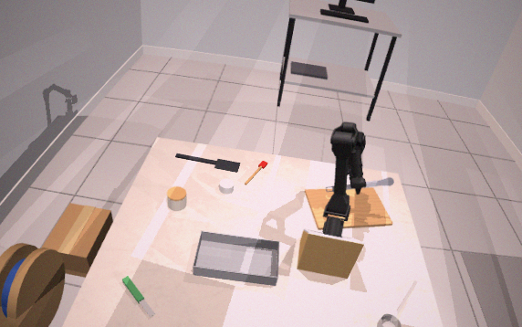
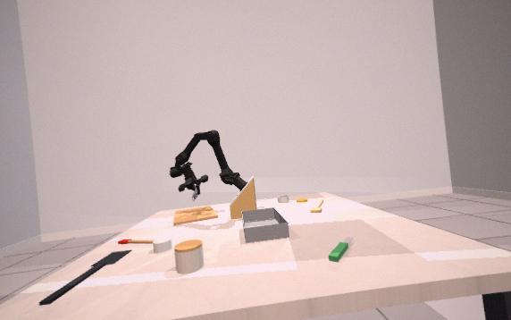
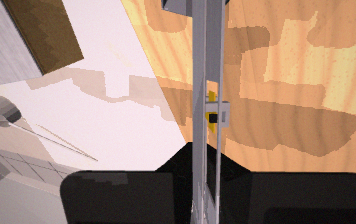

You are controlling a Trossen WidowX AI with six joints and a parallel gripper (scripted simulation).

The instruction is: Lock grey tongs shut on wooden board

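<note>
Right now the wooden board is 120 mm below my gripper tip, 40 mm to the right of it and 10 mm ahead of it. Also, from my gripper tip: white puck 570 mm ahead, 110 mm below, 20 mm to the left; red-tipped brush 460 mm ahead, 160 mm to the right, 120 mm below; grey roasting tin 420 mm ahead, 400 mm to the left, 100 mm below.
</note>
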